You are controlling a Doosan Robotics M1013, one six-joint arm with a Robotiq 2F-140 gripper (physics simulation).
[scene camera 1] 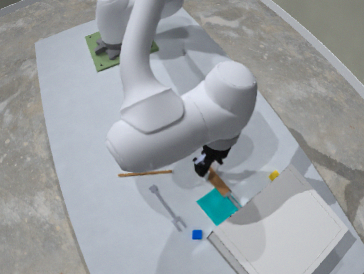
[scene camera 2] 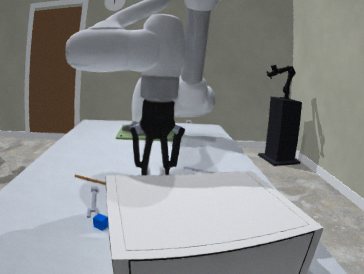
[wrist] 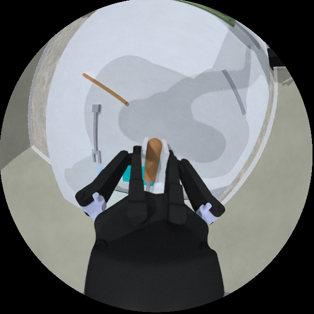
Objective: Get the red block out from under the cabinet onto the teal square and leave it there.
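Pixels of known places: gripper, fingertip midpoint: (scene camera 1: 207, 174); arm's base, link origin: (scene camera 1: 119, 42).
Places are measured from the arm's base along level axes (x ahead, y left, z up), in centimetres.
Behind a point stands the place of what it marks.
Observation:
The red block does not show in any view. My gripper (scene camera 1: 209, 170) @[x 74.6, y -9.1, z 1.1 cm] (scene camera 2: 155, 171) (wrist: 154, 144) is shut on the brown handle (scene camera 1: 219, 182) @[x 79.5, y -8.9, z 3.9 cm] (wrist: 153, 160) of a tool. The tool's thin metal shaft (scene camera 1: 234, 199) @[x 86.6, y -8.4, z 2.2 cm] runs from the handle toward the cabinet (scene camera 1: 285, 225) @[x 102.2, y -5.6, z 12.3 cm] (scene camera 2: 210, 210) @[x 106.1, y -6.1, z 12.3 cm], across the right corner of the teal square; its far end is hidden. The teal square (scene camera 1: 215, 207) @[x 84.3, y -13.4, z -1.2 cm] (wrist: 132, 174) lies flat on the table beside the cabinet's edge, partly hidden by my finger in the wrist view. The space under the cabinet is hidden.
A blue block (scene camera 1: 197, 234) @[x 87.9, y -23.5, z 1.3 cm] (scene camera 2: 100, 222) @[x 89.4, y -23.5, z 0.9 cm] sits near the cabinet's corner, and a yellow block (scene camera 1: 274, 175) @[x 88.8, y 8.2, z 1.3 cm] by its edge. A grey wrench-like tool (scene camera 1: 165, 205) @[x 74.6, y -25.4, z -0.7 cm] (scene camera 2: 93, 200) @[x 75.5, y -25.4, z -0.7 cm] (wrist: 96, 130) and a thin brown stick (scene camera 1: 145, 173) @[x 62.2, y -24.4, z -0.6 cm] (scene camera 2: 90, 179) @[x 60.9, y -26.6, z -0.7 cm] (wrist: 105, 89) lie on the table.

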